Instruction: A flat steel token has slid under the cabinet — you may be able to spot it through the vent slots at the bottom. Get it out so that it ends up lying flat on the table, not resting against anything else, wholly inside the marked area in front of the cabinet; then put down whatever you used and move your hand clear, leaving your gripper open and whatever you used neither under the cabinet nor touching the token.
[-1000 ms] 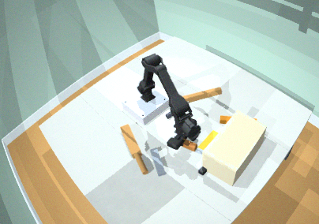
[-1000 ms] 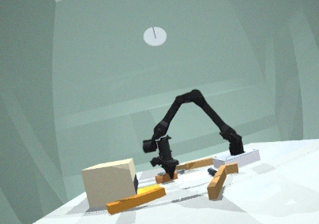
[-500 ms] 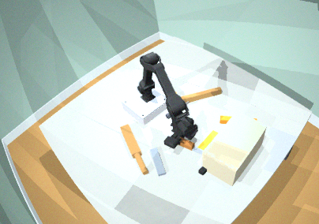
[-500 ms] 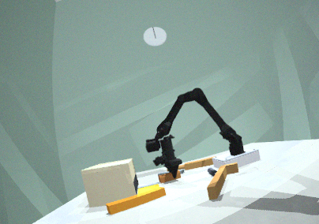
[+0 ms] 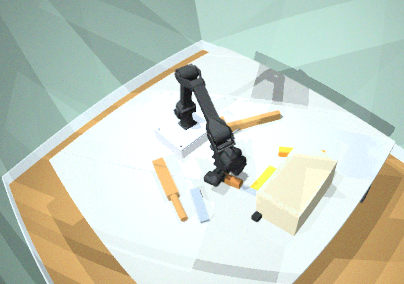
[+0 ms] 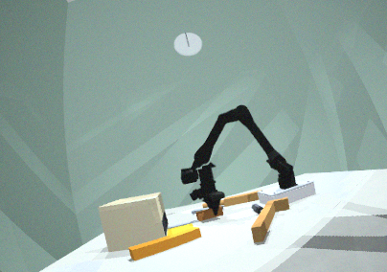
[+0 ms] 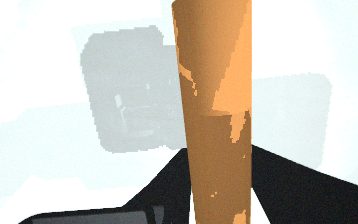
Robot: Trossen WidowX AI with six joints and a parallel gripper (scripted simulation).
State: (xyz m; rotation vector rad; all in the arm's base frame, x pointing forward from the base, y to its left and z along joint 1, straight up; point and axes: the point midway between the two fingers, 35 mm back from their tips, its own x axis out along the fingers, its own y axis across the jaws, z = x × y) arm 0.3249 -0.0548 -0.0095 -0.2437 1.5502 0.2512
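Now: gripper tip 30 mm short of the grey flat bar and 150 mm to the left of it. Also, from my gripper tip: orange paddle: 80 mm behind, 200 mm to the right, 10 mm above; then orange bar: 140 mm ahead, 320 mm to the left, 10 mm above.
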